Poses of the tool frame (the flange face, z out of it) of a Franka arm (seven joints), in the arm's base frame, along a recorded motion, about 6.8 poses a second.
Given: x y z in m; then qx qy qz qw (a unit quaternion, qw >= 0).
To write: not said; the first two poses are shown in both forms.
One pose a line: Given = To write
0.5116, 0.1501, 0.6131, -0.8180, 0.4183, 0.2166, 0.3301 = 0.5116, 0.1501, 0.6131, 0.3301, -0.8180, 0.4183, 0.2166
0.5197, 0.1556, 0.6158, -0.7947, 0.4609, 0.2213, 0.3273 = 0.5197, 0.1556, 0.6158, 0.3273, -0.7947, 0.4609, 0.2213
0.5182, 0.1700, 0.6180, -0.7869, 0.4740, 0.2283, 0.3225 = 0.5182, 0.1700, 0.6180, 0.3225, -0.7869, 0.4740, 0.2283
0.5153, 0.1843, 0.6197, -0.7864, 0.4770, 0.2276, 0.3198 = 0.5153, 0.1843, 0.6197, 0.3198, -0.7864, 0.4770, 0.2276
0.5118, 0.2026, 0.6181, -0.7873, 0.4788, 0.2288, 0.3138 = 0.5118, 0.2026, 0.6181, 0.3138, -0.7873, 0.4788, 0.2288
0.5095, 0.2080, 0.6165, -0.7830, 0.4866, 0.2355, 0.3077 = 0.5095, 0.2080, 0.6165, 0.3077, -0.7830, 0.4866, 0.2355
